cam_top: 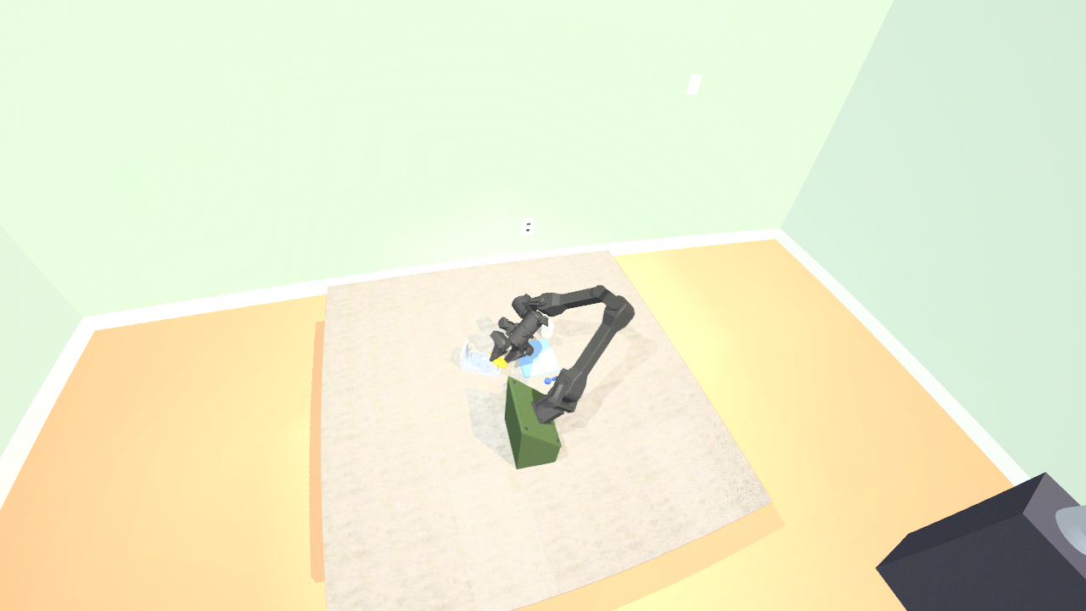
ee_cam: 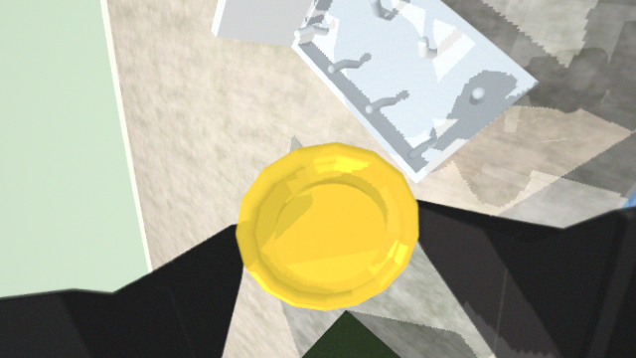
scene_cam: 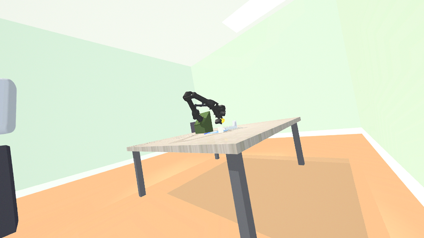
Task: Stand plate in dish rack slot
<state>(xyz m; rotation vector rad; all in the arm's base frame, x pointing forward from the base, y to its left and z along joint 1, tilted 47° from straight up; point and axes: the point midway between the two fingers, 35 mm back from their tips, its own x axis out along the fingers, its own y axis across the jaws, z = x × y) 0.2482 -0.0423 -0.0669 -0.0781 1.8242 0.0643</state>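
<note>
My gripper tip is 70 mm short of the dish rack, 30 mm to the right of it and 70 mm above it. From my gripper tip the other things lie so: blue spoon: 70 mm behind, 190 mm to the right, 90 mm below; then light blue mat: 40 mm ahead, 170 mm to the right, 90 mm below; then yellow plate: 10 mm to the right, 10 mm above.
</note>
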